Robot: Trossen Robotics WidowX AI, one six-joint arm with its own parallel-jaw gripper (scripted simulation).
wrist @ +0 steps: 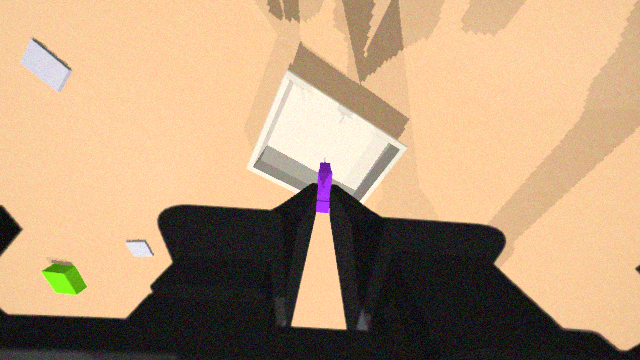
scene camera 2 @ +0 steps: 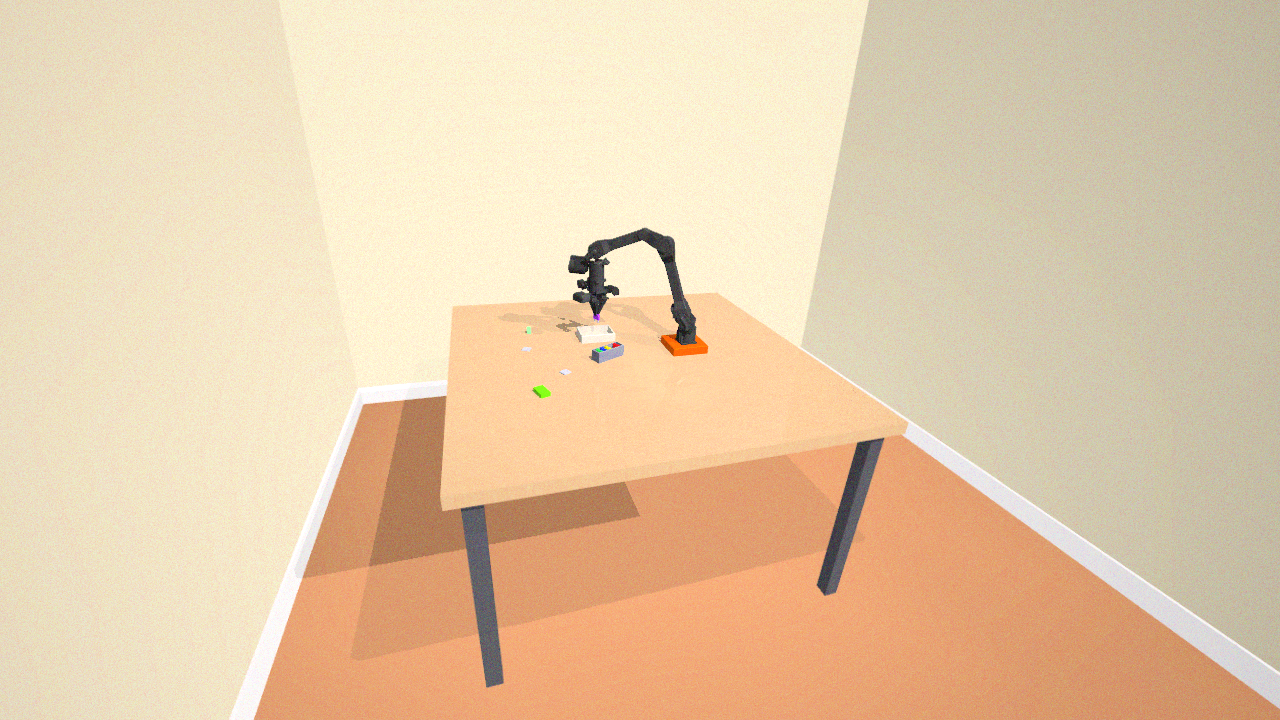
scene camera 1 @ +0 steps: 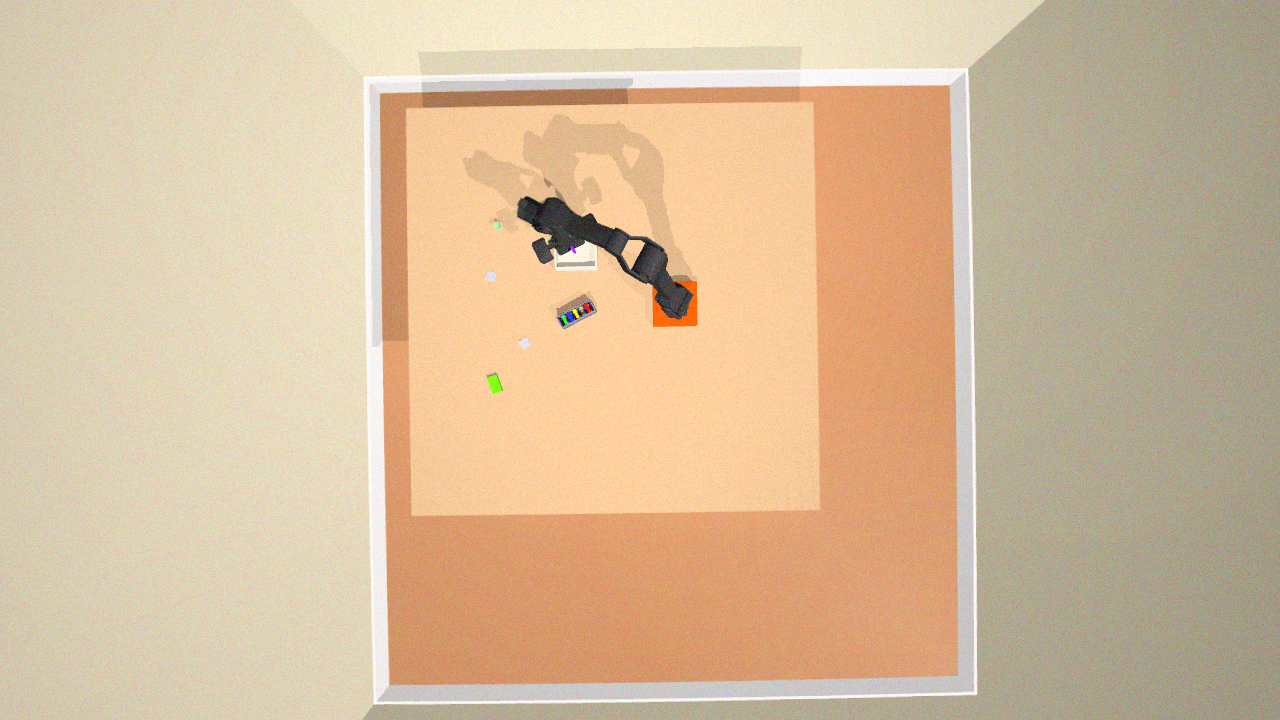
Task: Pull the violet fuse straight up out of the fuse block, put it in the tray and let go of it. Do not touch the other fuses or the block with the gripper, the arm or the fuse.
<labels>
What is my gripper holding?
A violet fuse.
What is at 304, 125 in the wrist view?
A tray.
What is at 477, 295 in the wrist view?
My gripper.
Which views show my gripper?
The wrist view, scene camera 2 and scene camera 1: all of them.
</labels>
